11 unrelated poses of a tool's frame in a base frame.
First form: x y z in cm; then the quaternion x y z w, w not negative.
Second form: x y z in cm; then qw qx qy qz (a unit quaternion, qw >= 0). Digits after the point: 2 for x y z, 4 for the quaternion.
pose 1, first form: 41.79 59.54 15.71 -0.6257 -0.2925 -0.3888 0.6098
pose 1, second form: 41.79 59.54 15.71 0.6098 -0.6257 -0.2925 -0.3888
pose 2, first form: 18.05 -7.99 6.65 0.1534 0.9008 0.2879 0.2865
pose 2, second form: 18.05 -7.99 6.65 0.2865 0.1534 0.9008 0.2879
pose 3, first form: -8.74 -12.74 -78.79 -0.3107 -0.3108 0.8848 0.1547
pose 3, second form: -8.74 -12.74 -78.79 0.1547 -0.3107 -0.3108 0.8848
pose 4, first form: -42.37 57.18 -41.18 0.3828 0.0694 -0.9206 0.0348
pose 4, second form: -42.37 57.18 -41.18 0.0348 0.3828 0.0694 -0.9206
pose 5, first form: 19.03 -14.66 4.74 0.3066 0.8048 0.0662 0.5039
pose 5, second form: 19.03 -14.66 4.74 0.5039 0.3066 0.8048 0.0662
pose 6, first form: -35.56 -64.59 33.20 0.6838 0.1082 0.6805 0.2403
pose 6, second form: -35.56 -64.59 33.20 0.2403 0.6838 0.1082 0.6805
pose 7, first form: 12.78 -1.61 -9.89 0.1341 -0.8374 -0.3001 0.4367
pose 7, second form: 12.78 -1.61 -9.89 0.4367 0.1341 -0.8374 -0.3001
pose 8, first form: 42.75 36.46 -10.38 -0.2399 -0.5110 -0.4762 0.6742
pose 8, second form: 42.75 36.46 -10.38 0.6742 -0.2399 -0.5110 -0.4762
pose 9, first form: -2.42 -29.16 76.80 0.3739 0.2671 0.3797 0.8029
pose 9, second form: -2.42 -29.16 76.80 0.8029 0.3739 0.2671 0.3797
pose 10, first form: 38.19 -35.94 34.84 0.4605 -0.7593 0.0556 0.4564
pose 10, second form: 38.19 -35.94 34.84 0.4564 0.4605 -0.7593 0.0556
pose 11, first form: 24.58 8.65 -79.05 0.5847 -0.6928 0.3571 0.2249
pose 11, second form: 24.58 8.65 -79.05 0.2249 0.5847 -0.6928 0.3571
